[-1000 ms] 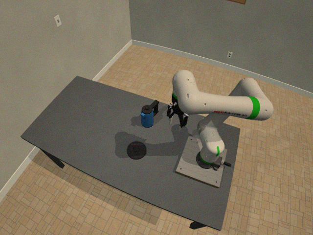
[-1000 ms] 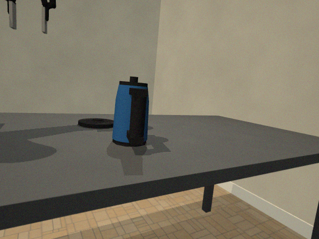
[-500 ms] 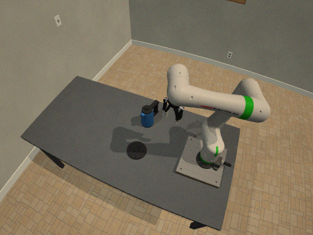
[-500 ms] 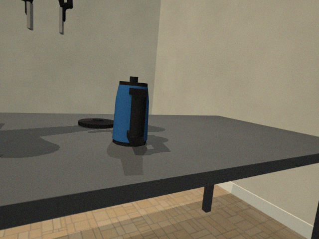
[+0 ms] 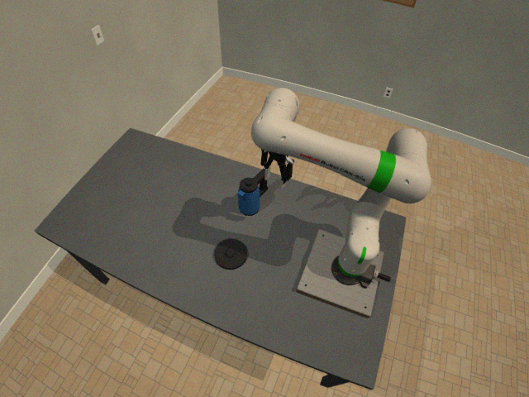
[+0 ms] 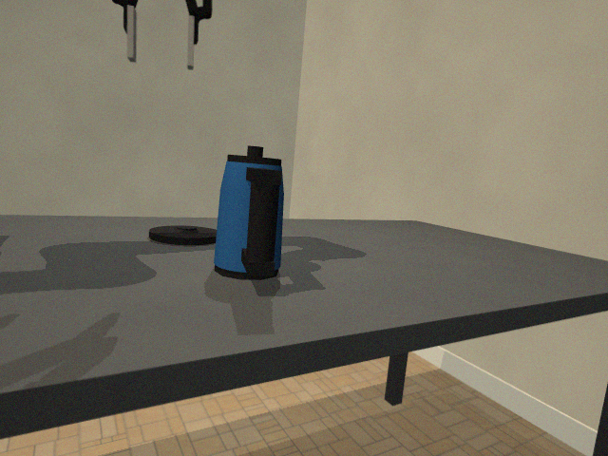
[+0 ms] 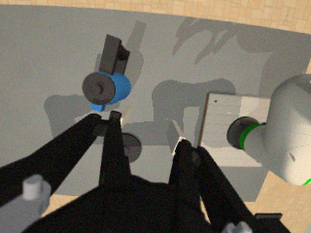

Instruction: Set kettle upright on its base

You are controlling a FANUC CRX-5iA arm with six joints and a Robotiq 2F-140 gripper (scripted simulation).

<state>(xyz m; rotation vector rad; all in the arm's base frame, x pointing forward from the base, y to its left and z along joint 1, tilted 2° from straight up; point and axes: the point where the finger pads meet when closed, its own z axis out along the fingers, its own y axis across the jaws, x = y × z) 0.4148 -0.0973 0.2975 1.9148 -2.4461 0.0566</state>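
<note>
Now: hand 230 mm above the blue kettle, 130 mm short of it and 70 mm to the left of it. Round my hand: round black base: 310 mm below, 240 mm to the left, 100 mm ahead.
</note>
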